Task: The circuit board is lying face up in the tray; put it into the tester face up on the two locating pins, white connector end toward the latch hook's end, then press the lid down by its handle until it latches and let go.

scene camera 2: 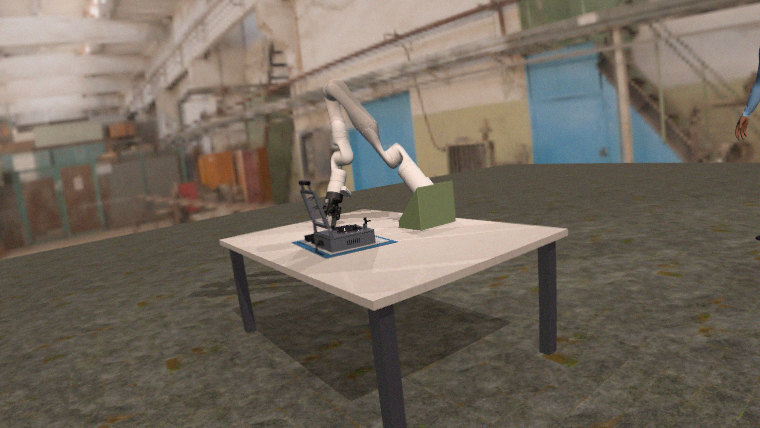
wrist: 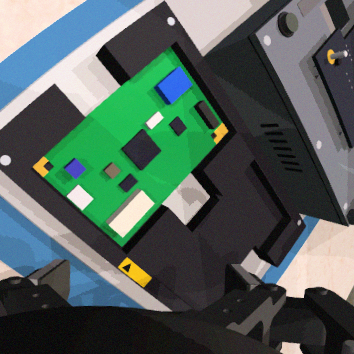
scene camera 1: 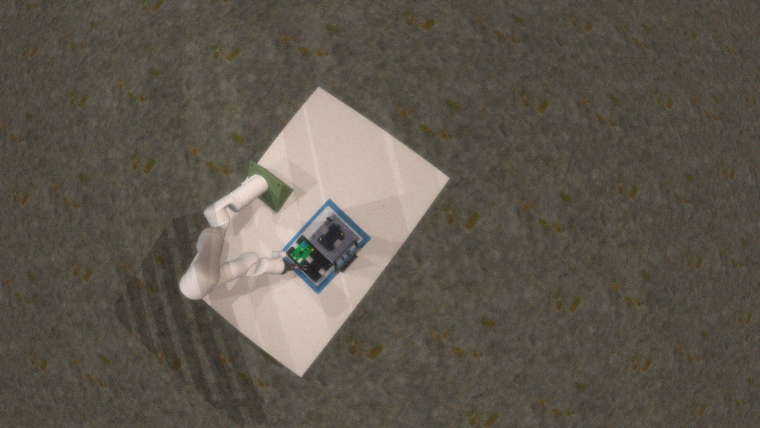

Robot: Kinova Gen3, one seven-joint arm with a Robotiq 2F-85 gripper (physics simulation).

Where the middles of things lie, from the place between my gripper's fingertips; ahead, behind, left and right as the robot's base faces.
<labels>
Now: the green circuit board [wrist: 127, 155] 40 mm behind my hand, 60 mm to the left of it and 30 mm below it.
</labels>
